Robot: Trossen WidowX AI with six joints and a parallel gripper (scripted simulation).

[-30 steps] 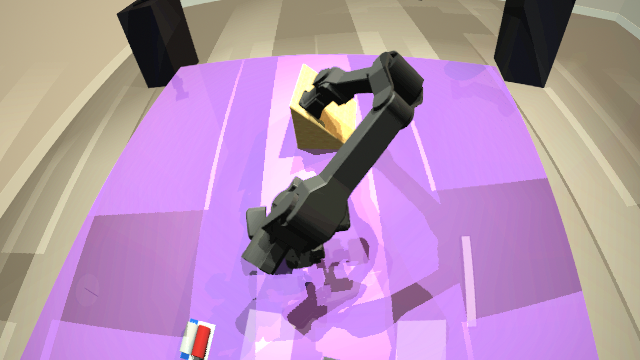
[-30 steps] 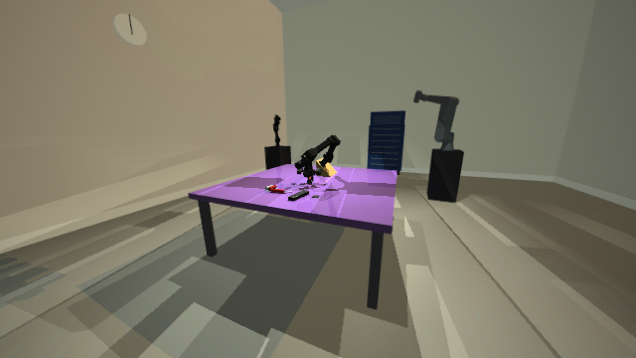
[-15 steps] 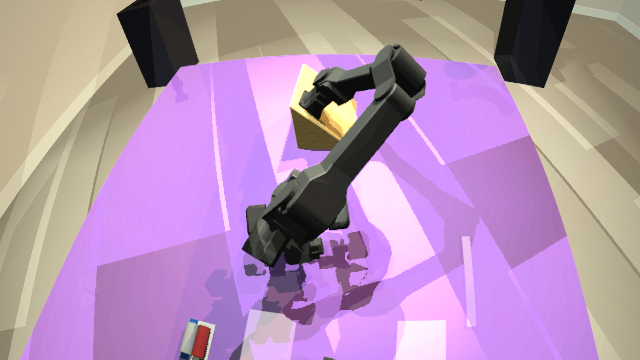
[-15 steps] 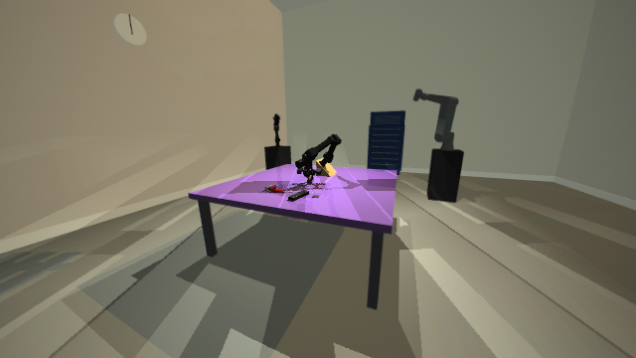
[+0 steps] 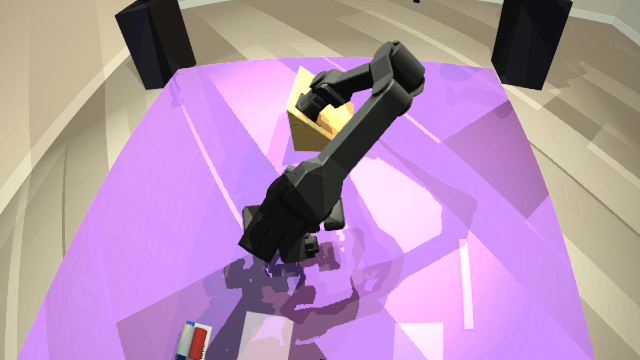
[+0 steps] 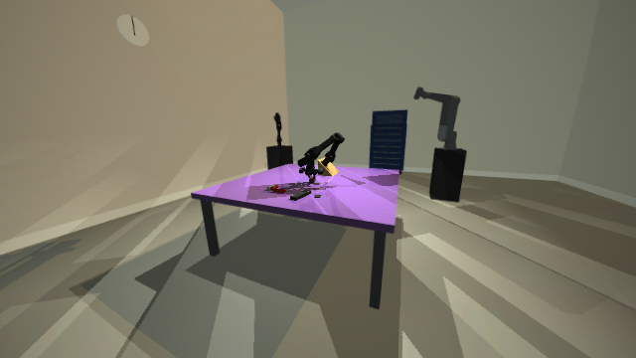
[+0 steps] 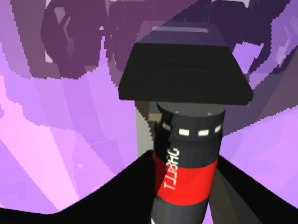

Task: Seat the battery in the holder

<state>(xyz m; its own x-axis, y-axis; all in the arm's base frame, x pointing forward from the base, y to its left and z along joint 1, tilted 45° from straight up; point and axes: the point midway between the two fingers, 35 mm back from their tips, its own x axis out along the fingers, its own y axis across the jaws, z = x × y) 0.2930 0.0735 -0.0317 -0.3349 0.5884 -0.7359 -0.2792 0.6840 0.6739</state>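
Right now my gripper tip is 10 mm below the battery. Also, from my gripper tip: white object (300 mm ahead, 150 mm to the right); then black bar (350 mm ahead, 110 mm to the left).
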